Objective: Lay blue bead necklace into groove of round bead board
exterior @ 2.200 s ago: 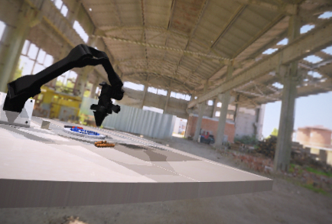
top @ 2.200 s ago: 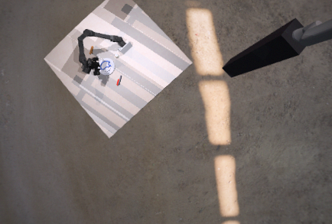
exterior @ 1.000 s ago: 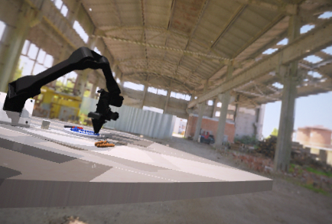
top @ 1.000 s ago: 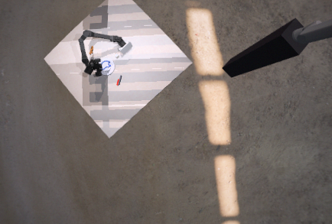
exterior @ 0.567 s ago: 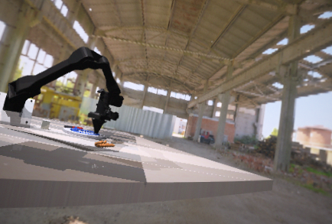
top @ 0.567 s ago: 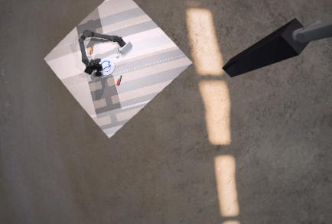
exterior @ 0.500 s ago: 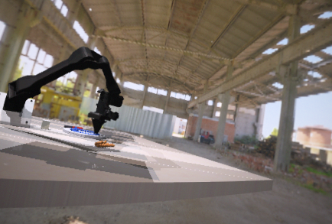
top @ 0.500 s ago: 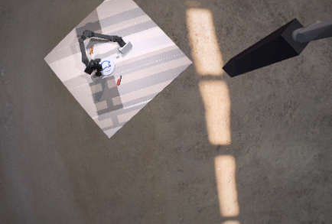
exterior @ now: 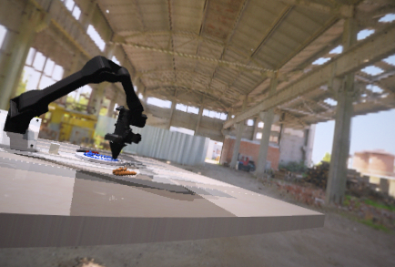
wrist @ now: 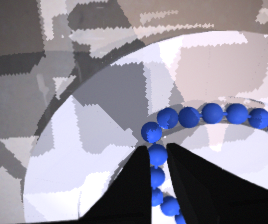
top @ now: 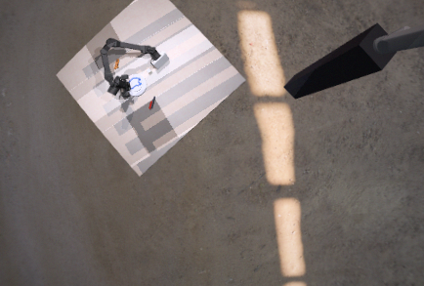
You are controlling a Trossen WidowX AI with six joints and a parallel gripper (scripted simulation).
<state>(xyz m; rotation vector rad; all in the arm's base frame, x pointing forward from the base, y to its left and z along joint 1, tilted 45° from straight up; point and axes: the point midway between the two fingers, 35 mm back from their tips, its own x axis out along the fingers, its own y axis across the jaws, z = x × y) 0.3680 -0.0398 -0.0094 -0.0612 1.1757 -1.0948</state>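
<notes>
Now: the round white bead board 50 mm behind my gripper tip, 10 mm to the left of it and 10 mm below it. Round my gripper tip: small white block: 230 mm behind, 20 mm to the left; then red pen-like object: 40 mm behind, 240 mm to the left, 10 mm below.
</notes>
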